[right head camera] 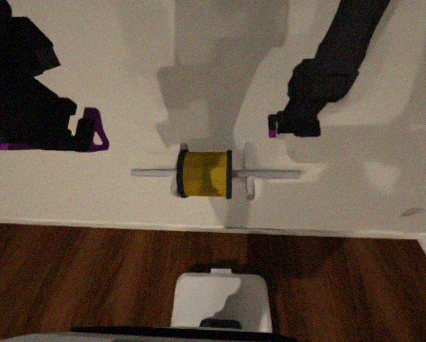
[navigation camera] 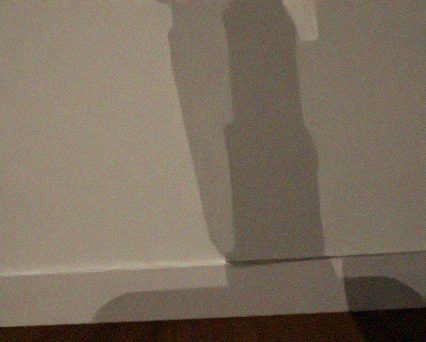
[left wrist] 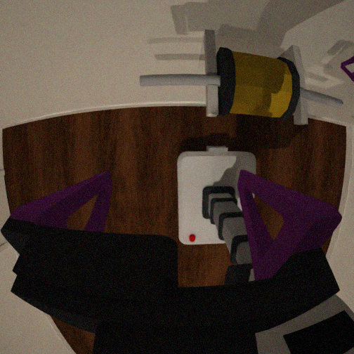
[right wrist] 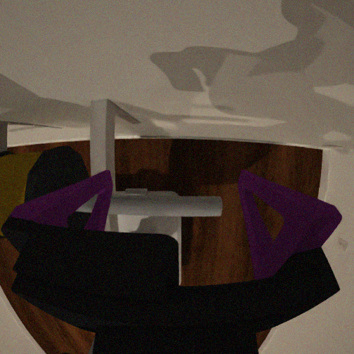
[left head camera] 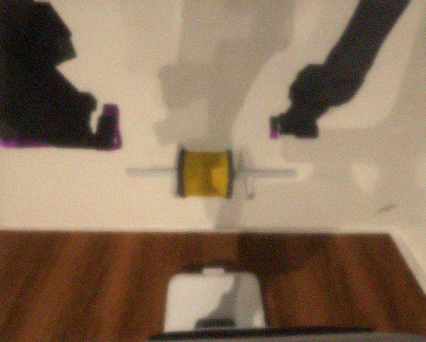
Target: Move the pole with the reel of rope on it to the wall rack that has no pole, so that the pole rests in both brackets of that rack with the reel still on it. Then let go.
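Places are measured from the left arm's base along level axes (x down, y ahead, z right), in metres.
Where they show: left gripper, fingertip midpoint: (right head camera: 82, 145) (left head camera: 92, 144); right gripper, fingertip midpoint: (right head camera: 285, 135) (left head camera: 284, 137).
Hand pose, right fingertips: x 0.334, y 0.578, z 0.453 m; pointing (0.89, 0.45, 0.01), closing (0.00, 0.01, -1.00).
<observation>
After its pixels a point has its place.
The grey pole (left head camera: 270, 173) {z 0.420, x 0.446, y 0.510 m} (right head camera: 275, 174) {z 0.431, x 0.448, y 0.507 m} (left wrist: 172, 80) (right wrist: 200, 206) lies level across a wall rack and carries the yellow reel (left head camera: 206, 174) {z 0.189, x 0.401, y 0.472 m} (right head camera: 206, 174) {z 0.193, x 0.400, y 0.472 m} (left wrist: 262, 85) (right wrist: 15, 187) with dark flanges. The reel sits between the left bracket (left wrist: 210, 47) and the right bracket (right head camera: 250, 188) {z 0.339, x 0.450, y 0.450 m} (left wrist: 302, 116) (right wrist: 102, 135). My left gripper (left wrist: 174, 177) is open, to the left of the pole and away from it. My right gripper (right wrist: 175, 176) is open and empty, near the pole's right end; that end shows between its fingers in the right wrist view. The rack without a pole does not show.
The white wall (left head camera: 60, 200) {z -0.718, x 0.943, y 0.701 m} (right head camera: 60, 195) {z -0.824, x 0.911, y 0.704 m} (navigation camera: 90, 125) {z -0.015, x 1.041, y 0.682 m} stands behind the rack and meets the brown wood floor (left head camera: 75, 280) {z -0.727, x 1.410, y 0.339 m} (right head camera: 90, 280) {z -0.722, x 1.410, y 0.295 m}. The robot's white base (left head camera: 200, 295) {z 0.148, x 1.150, y 0.210 m} (right head camera: 200, 295) {z 0.113, x 1.150, y 0.207 m} (left wrist: 192, 195) is below the reel. A wall corner shows at the right in the left head camera.
</observation>
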